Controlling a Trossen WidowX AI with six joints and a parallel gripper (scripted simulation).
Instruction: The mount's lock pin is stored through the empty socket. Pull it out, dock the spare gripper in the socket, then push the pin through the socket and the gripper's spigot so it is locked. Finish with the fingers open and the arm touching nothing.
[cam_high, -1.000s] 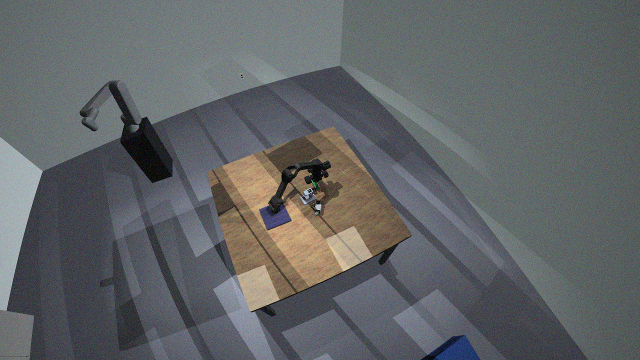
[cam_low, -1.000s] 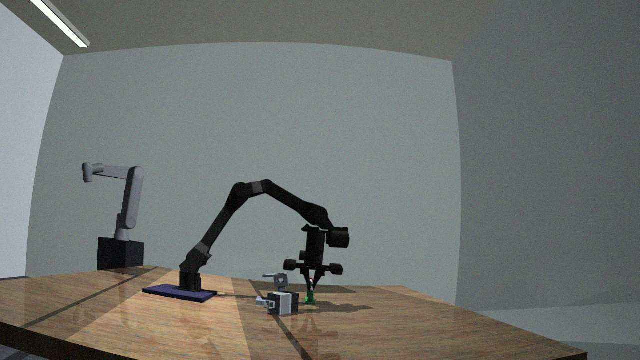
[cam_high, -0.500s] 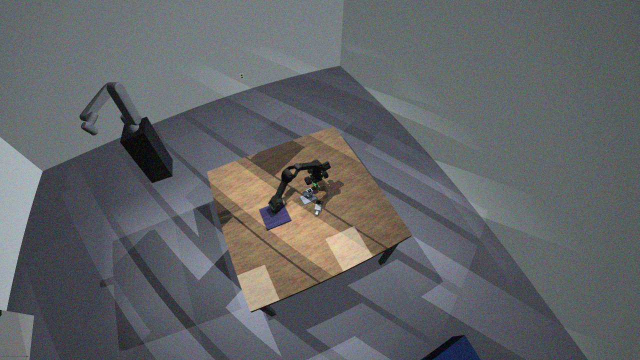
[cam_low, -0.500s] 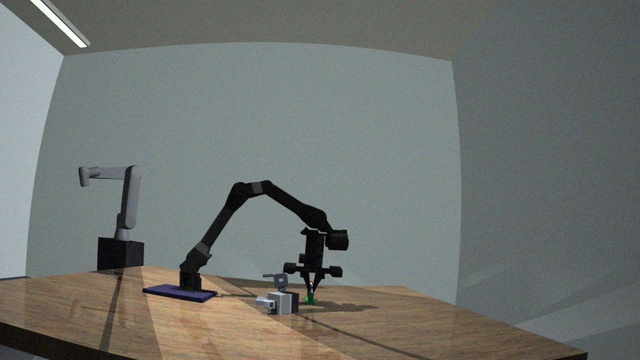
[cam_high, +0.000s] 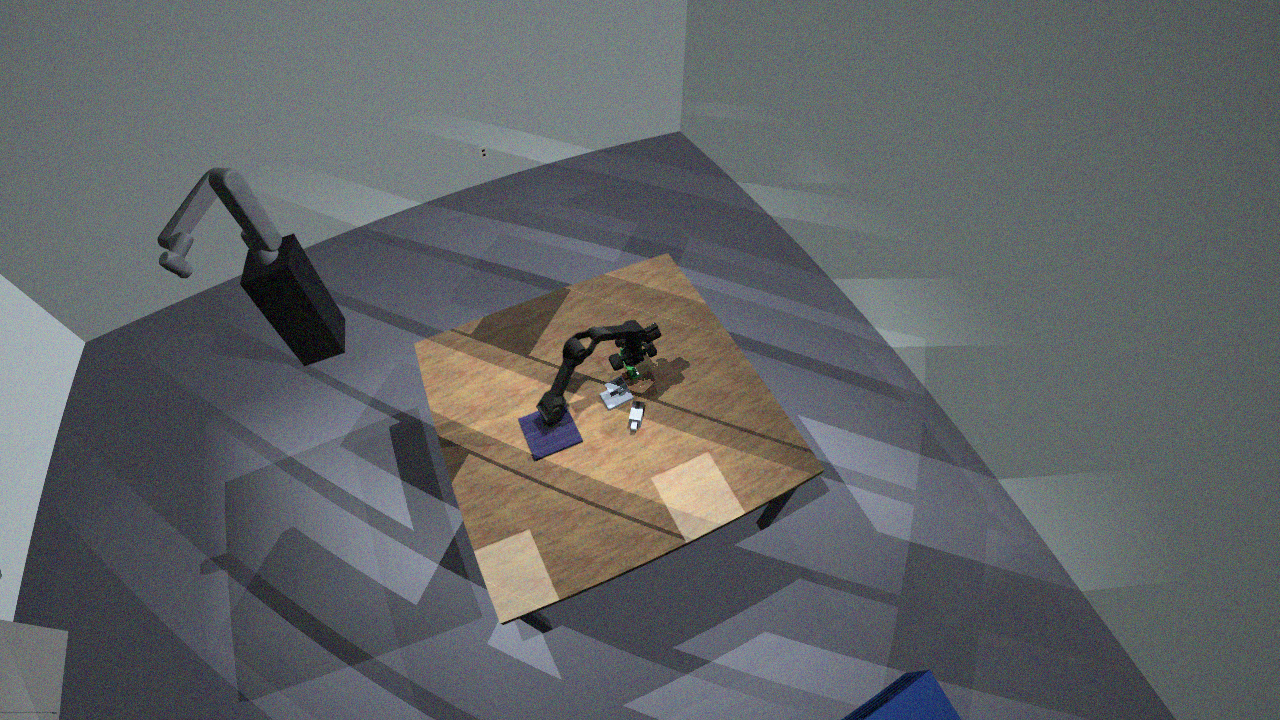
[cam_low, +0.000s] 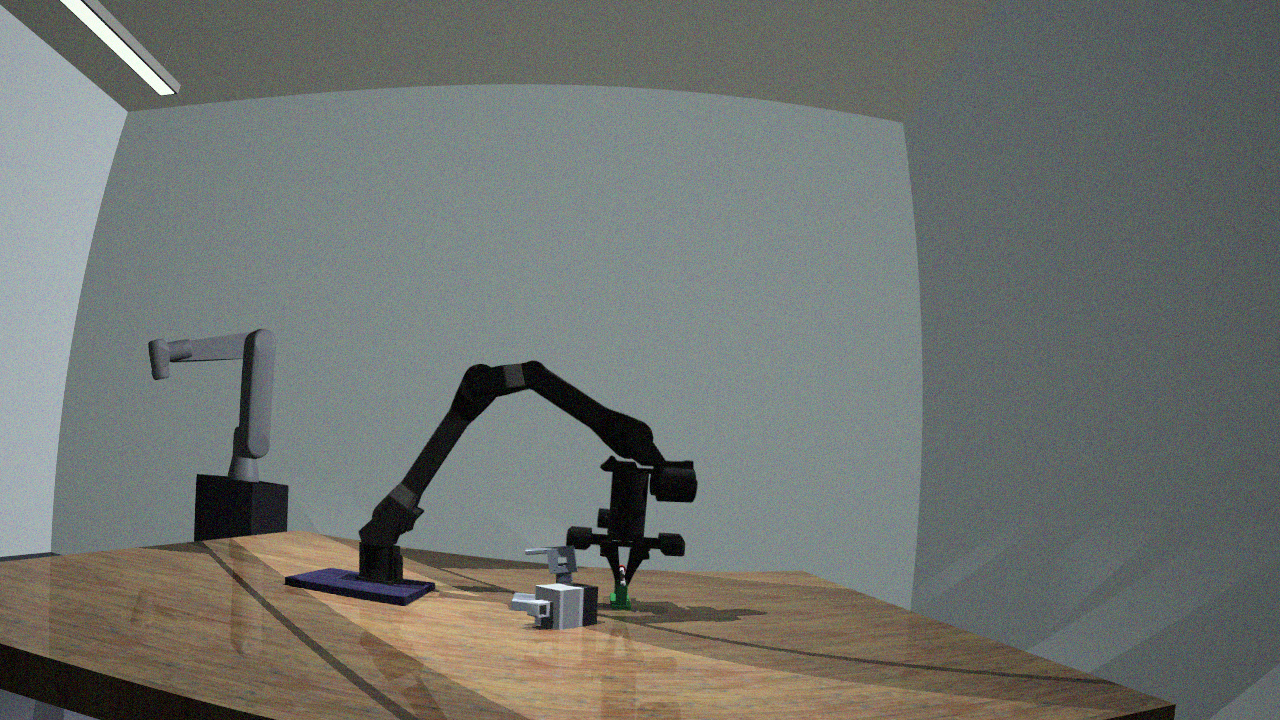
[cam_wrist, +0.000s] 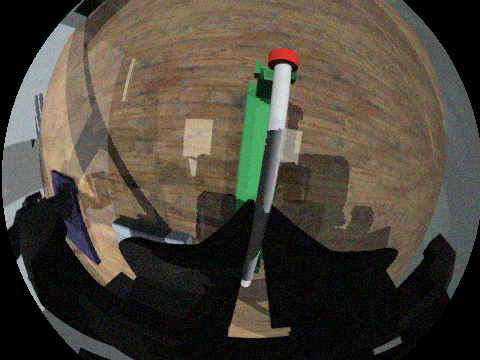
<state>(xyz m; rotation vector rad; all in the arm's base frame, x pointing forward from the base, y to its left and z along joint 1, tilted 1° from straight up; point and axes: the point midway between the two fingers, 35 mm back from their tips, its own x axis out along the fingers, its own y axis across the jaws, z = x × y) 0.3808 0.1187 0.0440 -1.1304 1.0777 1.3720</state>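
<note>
My gripper tip is 20 mm to the right of the green pin cradle. From my gripper tip the other things lie so: grey mount: 100 mm behind, 100 mm to the right, 30 mm above; then spare gripper: 70 mm behind, 230 mm to the right.
</note>
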